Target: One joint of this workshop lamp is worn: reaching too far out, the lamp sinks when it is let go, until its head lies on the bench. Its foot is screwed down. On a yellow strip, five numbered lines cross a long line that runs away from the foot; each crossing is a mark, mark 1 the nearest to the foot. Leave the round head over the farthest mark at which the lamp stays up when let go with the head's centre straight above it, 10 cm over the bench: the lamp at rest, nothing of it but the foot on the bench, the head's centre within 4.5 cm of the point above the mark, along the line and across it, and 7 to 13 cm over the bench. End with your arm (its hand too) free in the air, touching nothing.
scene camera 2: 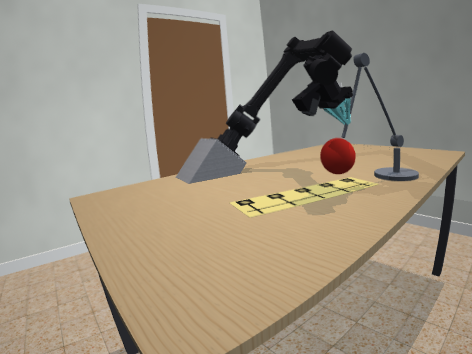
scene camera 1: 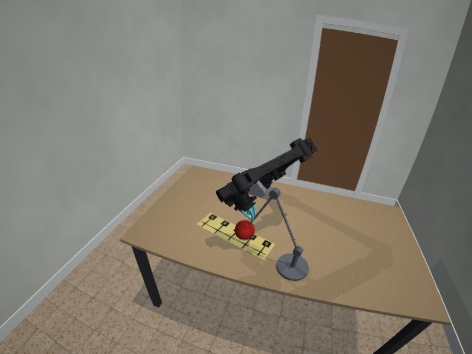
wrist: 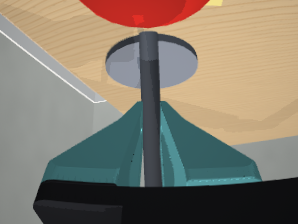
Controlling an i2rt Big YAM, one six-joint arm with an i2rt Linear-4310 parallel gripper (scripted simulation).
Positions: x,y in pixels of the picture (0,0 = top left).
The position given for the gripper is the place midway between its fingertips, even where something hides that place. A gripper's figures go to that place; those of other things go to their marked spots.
The gripper (scene camera 2: pixel 347 123) is 80 cm from the lens. A red round head (scene camera 2: pixel 337 156) is 73 cm from the lens.
